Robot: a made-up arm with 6 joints.
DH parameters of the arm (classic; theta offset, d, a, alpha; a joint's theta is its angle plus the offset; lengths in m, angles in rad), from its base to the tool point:
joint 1: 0 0.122 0.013 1.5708
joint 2: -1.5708 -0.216 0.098 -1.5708
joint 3: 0 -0.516 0.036 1.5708
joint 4: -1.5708 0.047 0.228 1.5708
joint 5: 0 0.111 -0.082 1.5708
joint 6: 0 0.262 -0.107 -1.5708
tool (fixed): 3.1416 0.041 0 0
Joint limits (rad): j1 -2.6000..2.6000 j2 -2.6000..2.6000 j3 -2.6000..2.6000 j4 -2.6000..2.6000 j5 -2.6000..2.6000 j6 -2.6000..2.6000
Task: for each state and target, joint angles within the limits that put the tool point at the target. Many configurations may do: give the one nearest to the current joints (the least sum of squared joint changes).
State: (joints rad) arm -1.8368 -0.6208 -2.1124 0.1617 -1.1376 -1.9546
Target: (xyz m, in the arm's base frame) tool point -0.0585 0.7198 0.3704
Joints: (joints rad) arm -1.2106 -0.7514 -2.1307 0.4375 -0.5185 -2.0206
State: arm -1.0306 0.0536 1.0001 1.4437 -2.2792 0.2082
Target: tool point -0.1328 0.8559 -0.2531
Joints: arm -1.0258 -0.1956 1.2515 1.2824 -2.6000 0.0934
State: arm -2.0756 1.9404 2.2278 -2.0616 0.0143 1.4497
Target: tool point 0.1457 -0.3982 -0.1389
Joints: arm -1.3691 2.6000 2.4528 -2.0826 -0.1707 1.5207
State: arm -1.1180 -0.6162 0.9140 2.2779 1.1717 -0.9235
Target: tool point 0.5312 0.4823 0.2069
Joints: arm -1.1546 -0.5217 1.3039 2.6000 1.2669 -0.5859
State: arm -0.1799 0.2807 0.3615 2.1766 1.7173 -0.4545
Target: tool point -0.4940 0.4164 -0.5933
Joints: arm 0.0466 0.1385 0.2986 1.8216 1.7694 -0.5136
